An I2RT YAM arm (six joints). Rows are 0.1 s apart.
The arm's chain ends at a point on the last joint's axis. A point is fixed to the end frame.
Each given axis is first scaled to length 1.
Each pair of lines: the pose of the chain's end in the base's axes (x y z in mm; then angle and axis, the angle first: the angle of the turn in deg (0 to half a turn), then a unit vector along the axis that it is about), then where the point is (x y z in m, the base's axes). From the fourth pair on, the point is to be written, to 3 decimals.
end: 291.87, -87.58, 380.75, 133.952, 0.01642, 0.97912, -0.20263
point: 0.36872 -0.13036 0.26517
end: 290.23, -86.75, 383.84, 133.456, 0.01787, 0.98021, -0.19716
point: 0.36818 -0.12808 0.26847
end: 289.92, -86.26, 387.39, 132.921, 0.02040, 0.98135, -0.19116
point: 0.36903 -0.12605 0.27227
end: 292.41, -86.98, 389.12, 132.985, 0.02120, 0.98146, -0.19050
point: 0.371 -0.127 0.274
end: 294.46, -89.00, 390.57, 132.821, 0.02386, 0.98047, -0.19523
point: 0.374 -0.130 0.276
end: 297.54, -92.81, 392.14, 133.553, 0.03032, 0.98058, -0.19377
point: 0.375 -0.134 0.276
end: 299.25, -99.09, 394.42, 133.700, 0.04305, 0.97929, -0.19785
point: 0.376 -0.142 0.279
